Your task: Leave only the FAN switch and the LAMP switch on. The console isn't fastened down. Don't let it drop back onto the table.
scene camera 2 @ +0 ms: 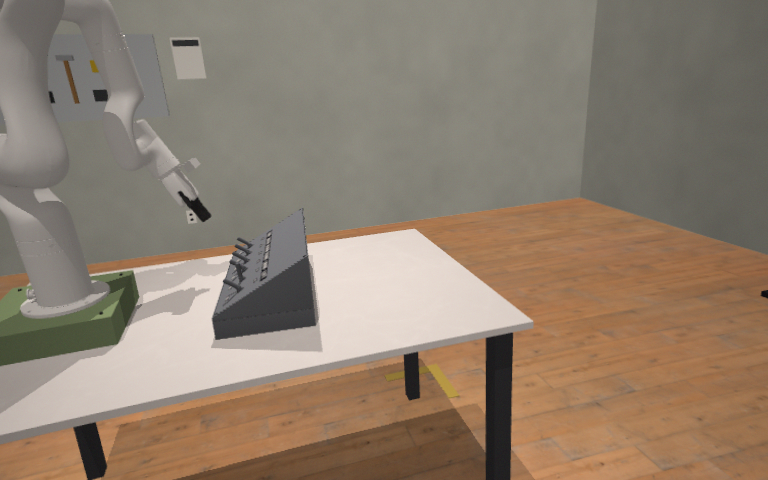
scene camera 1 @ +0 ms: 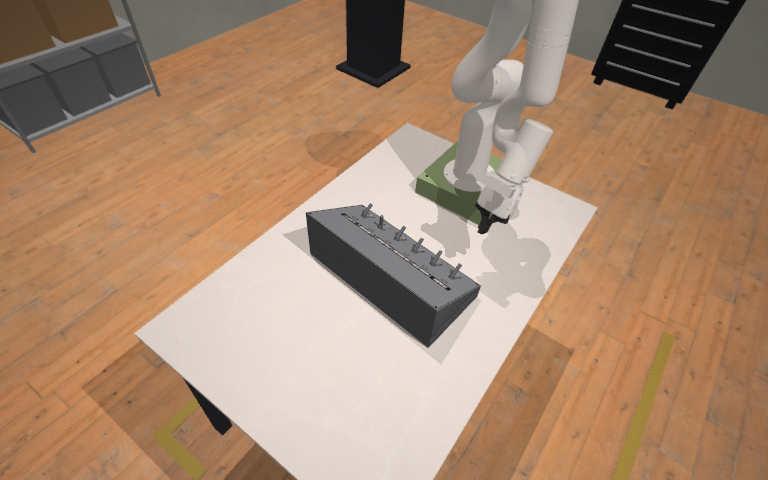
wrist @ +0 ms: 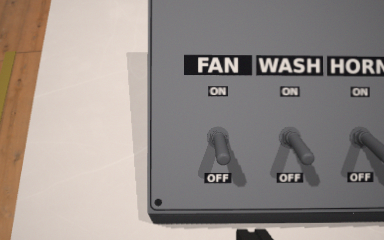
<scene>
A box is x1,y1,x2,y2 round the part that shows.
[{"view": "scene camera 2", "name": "my gripper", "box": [159,167,210,221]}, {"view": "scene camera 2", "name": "dark grey console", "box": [212,207,315,339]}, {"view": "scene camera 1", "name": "my gripper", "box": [475,173,523,233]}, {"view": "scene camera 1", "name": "dark grey console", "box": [306,203,480,347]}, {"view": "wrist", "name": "dark grey console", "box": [147,0,383,223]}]
</scene>
